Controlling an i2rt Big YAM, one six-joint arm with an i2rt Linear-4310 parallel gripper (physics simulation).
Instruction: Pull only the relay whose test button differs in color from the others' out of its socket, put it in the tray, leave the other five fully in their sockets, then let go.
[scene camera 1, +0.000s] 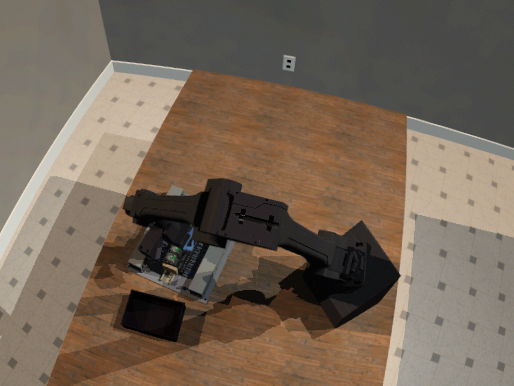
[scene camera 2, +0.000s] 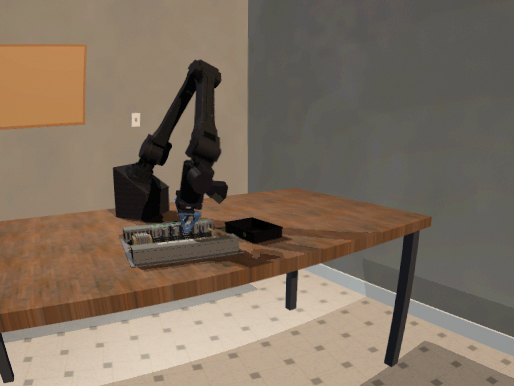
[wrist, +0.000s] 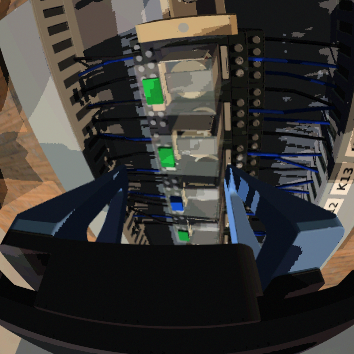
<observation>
In view: my gripper (scene camera 2: 184, 228), a green-button relay (wrist: 185, 78), a green-button relay (wrist: 189, 229) and a green-button relay (wrist: 191, 144).
My gripper is seen too in the wrist view (wrist: 175, 173).
</observation>
